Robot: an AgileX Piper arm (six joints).
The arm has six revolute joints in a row. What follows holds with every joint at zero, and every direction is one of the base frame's.
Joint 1 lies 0.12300 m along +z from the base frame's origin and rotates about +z.
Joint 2 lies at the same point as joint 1 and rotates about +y.
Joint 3 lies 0.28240 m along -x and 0.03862 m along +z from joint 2 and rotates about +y.
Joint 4 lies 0.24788 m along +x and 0.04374 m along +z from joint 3 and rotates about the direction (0.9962, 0, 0.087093).
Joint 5 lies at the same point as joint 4 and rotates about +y.
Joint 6 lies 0.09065 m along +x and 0.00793 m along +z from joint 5 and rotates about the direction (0.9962, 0, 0.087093).
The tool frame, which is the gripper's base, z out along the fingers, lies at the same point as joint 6; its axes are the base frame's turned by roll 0.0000, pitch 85.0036 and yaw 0.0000 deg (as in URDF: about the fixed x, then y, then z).
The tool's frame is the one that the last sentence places.
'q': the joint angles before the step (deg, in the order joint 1, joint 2, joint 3, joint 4, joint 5, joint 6). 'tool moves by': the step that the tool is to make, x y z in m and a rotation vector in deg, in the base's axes. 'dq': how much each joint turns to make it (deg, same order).
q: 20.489 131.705 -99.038 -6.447 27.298 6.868
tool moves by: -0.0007 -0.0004 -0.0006 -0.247 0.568 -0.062
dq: -0.004 0.007 -0.002 0.004 0.618 -0.006
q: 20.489 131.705 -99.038 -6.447 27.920 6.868
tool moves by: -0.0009 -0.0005 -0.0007 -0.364 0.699 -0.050
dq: 0.002 0.004 -0.004 -0.065 0.788 0.004
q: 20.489 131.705 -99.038 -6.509 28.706 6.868
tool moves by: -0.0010 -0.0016 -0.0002 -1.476 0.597 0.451
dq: 0.002 -0.078 -0.003 -1.251 1.166 0.003
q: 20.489 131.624 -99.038 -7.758 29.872 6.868
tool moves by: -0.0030 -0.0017 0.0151 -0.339 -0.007 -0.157
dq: 0.002 -1.936 -0.012 -0.217 2.079 0.003
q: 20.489 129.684 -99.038 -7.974 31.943 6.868
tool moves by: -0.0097 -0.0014 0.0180 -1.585 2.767 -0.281
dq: 0.392 -2.647 -0.009 -0.182 5.862 -0.001
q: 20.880 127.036 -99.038 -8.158 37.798 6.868
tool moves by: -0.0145 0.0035 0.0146 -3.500 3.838 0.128
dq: 1.452 -2.321 -0.011 -2.058 7.402 1.118
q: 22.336 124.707 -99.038 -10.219 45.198 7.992
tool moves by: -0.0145 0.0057 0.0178 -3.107 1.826 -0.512
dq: 1.907 -2.541 0.015 -2.851 5.923 2.459
